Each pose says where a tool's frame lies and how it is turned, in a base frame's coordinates. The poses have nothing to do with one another.
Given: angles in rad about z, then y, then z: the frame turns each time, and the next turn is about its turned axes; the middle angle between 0 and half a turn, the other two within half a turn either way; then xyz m.
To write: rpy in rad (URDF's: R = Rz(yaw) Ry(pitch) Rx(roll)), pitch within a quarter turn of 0, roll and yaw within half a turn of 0; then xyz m. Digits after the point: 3 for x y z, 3 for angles.
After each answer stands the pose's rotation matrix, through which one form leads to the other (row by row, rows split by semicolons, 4 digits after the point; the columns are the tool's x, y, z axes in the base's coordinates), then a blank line. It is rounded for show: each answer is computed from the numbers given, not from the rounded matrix.
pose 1, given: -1.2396 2.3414 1.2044 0.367 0.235 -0.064
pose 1, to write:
2.376 0.260 0.592 0.367 0.235 -0.064
0.8017 0.5503 0.2333; 0.5396 -0.4985 -0.6785; -0.2570 0.6699 -0.6966

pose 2, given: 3.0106 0.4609 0.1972 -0.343 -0.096 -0.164
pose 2, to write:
0.097 0.451 -3.053 -0.343 -0.096 -0.164
-0.8964 0.0459 -0.4409; -0.0795 -0.9951 0.0581; -0.4361 0.0871 0.8957

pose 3, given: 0.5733 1.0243 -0.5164 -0.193 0.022 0.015
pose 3, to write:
-0.682 0.837 -0.256 -0.193 0.022 0.015
0.6475 -0.2561 0.7178; -0.1697 0.8697 0.4634; -0.7429 -0.4218 0.5197

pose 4, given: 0.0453 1.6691 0.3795 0.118 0.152 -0.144
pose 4, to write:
1.831 1.179 1.857 0.118 0.152 -0.144
-0.1078 -0.0057 0.9942; 0.3659 0.9295 0.0451; -0.9244 0.3687 -0.0981

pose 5, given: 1.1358 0.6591 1.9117 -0.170 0.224 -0.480
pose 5, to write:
0.631 -0.206 2.980 -0.170 0.224 -0.480
-0.9661 -0.0108 0.2581; 0.1575 -0.8166 0.5554; 0.2048 0.5772 0.7905

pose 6, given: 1.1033 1.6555 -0.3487 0.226 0.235 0.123
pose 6, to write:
-1.814 1.212 -0.696 0.226 0.235 0.123
0.2692 -0.8520 0.4490; -0.2250 0.3977 0.8895; -0.9364 -0.3405 -0.0846

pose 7, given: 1.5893 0.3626 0.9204 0.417 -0.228 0.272
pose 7, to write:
0.293 0.216 2.542 0.417 -0.228 0.272
-0.8062 -0.5916 -0.0066; 0.5513 -0.7552 0.3546; -0.2148 0.2823 0.9350

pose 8, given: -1.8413 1.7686 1.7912 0.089 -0.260 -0.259
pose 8, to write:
1.773 -0.216 -0.315 0.089 -0.260 -0.259
0.9288 -0.2619 -0.2620; -0.3022 -0.1264 -0.9448; 0.2144 0.9568 -0.1965

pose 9, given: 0.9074 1.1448 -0.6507 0.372 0.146 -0.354
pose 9, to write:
-0.928 0.810 -0.166 0.372 0.146 -0.354
0.6797 -0.4728 0.5608; -0.1140 0.6872 0.7175; -0.7245 -0.5516 0.4132

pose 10, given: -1.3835 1.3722 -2.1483 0.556 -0.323 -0.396
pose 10, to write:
-1.335 -0.565 -3.082 0.556 -0.323 -0.396
-0.8432 -0.5056 0.1825; -0.0502 -0.2641 -0.9632; 0.5352 -0.8214 0.1973

